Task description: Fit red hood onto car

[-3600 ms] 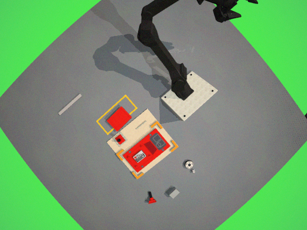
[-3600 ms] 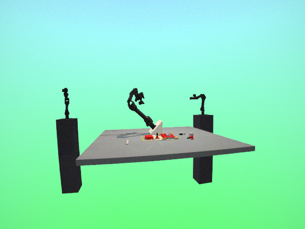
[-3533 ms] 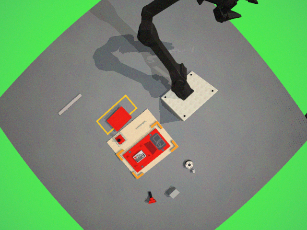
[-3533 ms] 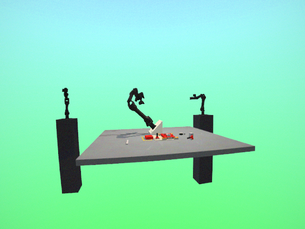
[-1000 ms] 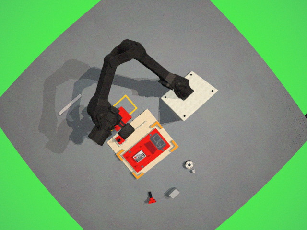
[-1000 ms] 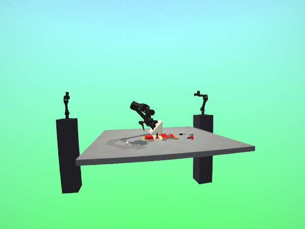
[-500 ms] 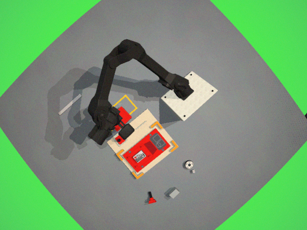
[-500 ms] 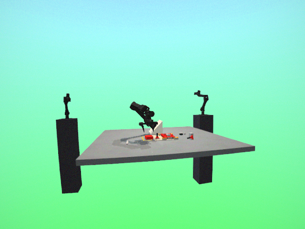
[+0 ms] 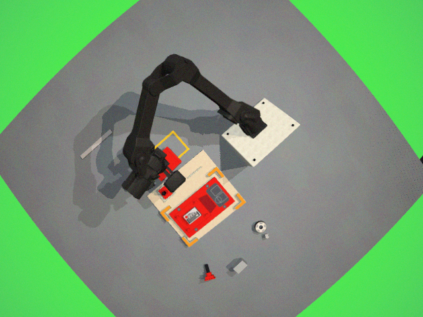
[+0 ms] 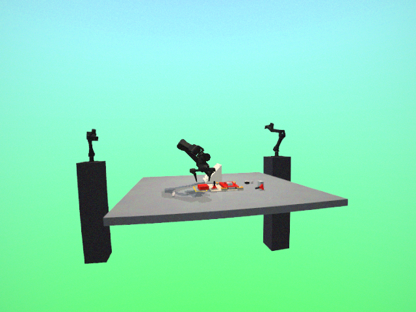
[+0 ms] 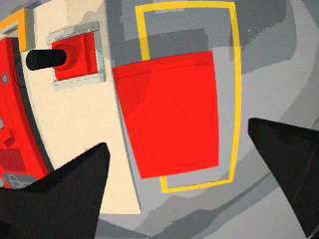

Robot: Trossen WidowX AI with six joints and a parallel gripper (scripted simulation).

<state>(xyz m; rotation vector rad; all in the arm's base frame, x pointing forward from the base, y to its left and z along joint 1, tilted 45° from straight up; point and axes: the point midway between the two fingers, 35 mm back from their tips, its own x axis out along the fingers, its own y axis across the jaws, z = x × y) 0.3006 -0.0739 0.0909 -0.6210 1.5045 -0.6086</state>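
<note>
Right now my gripper tip is 4 cm above the red hood. The rest, counted from my gripper tip: grey bar (22 cm to the right, 14 cm ahead, 5 cm below); then cream jig plate (17 cm to the left, 4 cm below, 1 cm ahead).
</note>
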